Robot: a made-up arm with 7 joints. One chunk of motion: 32 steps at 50 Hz.
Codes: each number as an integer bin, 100 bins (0 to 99) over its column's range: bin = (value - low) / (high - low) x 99, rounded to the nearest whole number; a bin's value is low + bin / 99 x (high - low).
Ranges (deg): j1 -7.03..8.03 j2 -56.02..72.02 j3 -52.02..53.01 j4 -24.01..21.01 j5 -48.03..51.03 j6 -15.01..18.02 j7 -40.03..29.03
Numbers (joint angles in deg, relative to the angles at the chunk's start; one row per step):
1: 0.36 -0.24 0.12 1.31 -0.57 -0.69 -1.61
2: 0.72 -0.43 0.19 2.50 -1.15 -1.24 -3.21
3: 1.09 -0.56 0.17 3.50 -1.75 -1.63 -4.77
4: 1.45 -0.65 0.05 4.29 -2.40 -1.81 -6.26
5: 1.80 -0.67 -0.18 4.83 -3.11 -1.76 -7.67
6: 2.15 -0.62 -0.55 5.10 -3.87 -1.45 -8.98
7: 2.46 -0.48 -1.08 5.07 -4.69 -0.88 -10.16
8: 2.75 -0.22 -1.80 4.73 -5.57 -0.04 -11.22
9: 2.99 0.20 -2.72 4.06 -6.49 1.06 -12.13
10: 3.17 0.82 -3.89 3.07 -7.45 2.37 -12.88
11: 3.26 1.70 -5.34 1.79 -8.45 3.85 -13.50
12: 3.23 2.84 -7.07 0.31 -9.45 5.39 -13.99
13: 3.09 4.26 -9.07 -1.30 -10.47 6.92 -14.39
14: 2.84 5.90 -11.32 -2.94 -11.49 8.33 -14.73
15: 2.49 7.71 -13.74 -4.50 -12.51 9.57 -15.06
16: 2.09 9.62 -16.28 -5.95 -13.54 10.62 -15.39
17: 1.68 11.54 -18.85 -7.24 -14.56 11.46 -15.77
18: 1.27 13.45 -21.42 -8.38 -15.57 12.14 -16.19
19: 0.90 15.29 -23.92 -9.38 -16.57 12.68 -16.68
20: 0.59 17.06 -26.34 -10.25 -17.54 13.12 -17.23
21: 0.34 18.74 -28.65 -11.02 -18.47 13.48 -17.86
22: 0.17 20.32 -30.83 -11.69 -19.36 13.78 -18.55
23: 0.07 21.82 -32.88 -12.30 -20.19 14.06 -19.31
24: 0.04 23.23 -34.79 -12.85 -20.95 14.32 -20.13
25: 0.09 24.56 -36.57 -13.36 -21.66 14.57 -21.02
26: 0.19 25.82 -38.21 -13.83 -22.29 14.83 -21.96
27: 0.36 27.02 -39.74 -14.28 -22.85 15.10 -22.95
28: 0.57 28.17 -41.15 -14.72 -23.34 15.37 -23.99
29: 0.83 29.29 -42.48 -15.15 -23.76 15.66 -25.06
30: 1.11 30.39 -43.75 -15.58 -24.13 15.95 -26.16
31: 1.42 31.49 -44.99 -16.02 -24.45 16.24 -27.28
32: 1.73 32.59 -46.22 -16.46 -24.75 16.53 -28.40
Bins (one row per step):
1: 49 43 49 56 47 43 55
2: 51 43 49 58 47 41 53
3: 53 43 49 60 46 40 51
4: 56 43 49 62 46 40 48
5: 58 43 49 63 45 40 46
6: 60 43 49 64 44 41 45
7: 62 43 48 64 43 42 43
8: 64 43 47 63 42 45 41
9: 66 43 46 62 42 48 40
10: 67 44 45 60 41 52 39
11: 68 45 44 57 40 57 38
12: 67 46 42 53 39 61 37
13: 67 47 40 50 38 66 37
14: 65 48 38 46 37 70 36
15: 63 49 36 43 35 74 36
16: 60 51 34 40 34 77 35
17: 57 52 31 37 33 79 35
18: 55 54 29 34 32 81 34
19: 52 55 26 32 31 83 33
20: 50 57 24 30 30 84 33
21: 48 58 22 29 30 85 32
22: 47 59 20 27 29 86 31
23: 47 60 18 26 28 87 30
24: 46 61 16 25 27 88 29
25: 47 62 15 23 26 89 27
26: 47 63 13 22 26 89 26
27: 49 64 12 21 25 90 24
28: 50 65 10 20 25 91 23
29: 52 66 9 19 24 92 21
30: 54 67 8 19 24 93 20
31: 56 68 7 18 24 94 18
32: 58 69 5 17 23 95 17

